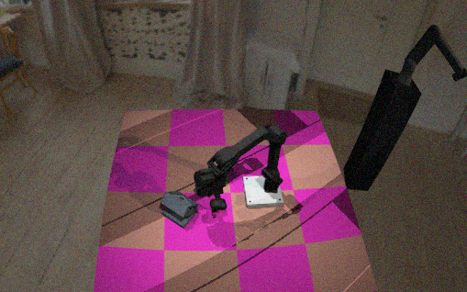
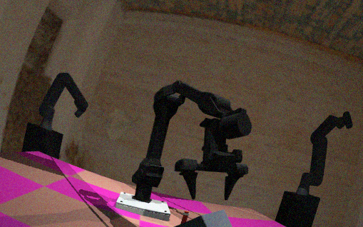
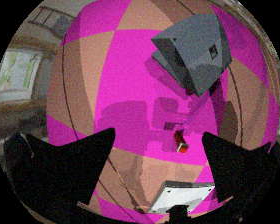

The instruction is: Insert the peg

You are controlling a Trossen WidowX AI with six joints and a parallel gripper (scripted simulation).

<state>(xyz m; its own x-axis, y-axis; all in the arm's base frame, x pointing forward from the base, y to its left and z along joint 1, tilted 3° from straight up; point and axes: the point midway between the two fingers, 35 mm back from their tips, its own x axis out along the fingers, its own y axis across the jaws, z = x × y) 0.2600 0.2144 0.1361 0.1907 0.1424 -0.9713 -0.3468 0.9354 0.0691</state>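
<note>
The red peg lies 2 cm behind my gripper tip, 5 cm to the right of it and 7 cm below it. The rest, counted from my gripper tip: sloped grey panel 15 cm ahead, 2 cm to the right, 6 cm below.
</note>
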